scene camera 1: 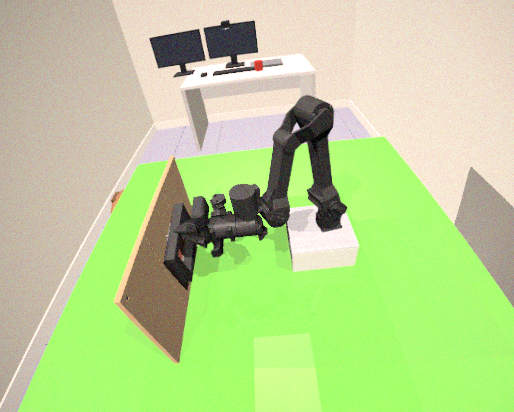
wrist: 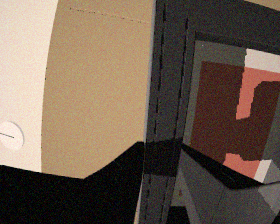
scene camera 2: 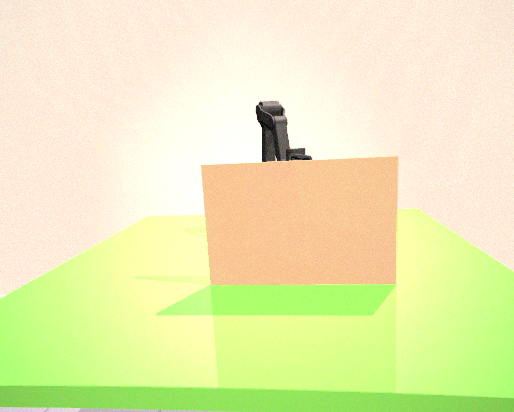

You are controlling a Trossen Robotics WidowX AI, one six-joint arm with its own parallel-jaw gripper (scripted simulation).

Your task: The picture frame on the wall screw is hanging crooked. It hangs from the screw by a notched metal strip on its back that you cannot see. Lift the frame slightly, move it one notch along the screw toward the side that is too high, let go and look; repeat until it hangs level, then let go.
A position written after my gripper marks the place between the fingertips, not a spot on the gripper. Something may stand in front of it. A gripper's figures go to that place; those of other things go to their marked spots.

Labels:
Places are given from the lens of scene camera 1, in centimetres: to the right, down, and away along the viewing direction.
my gripper (scene camera 1: 175,232): -20, 7, 66
picture frame (scene camera 1: 180,254): -20, 13, 71
tan wall board (scene camera 1: 151,294): -22, 18, 55
The marked spots on the tan wall board and the picture frame are 17 cm apart.

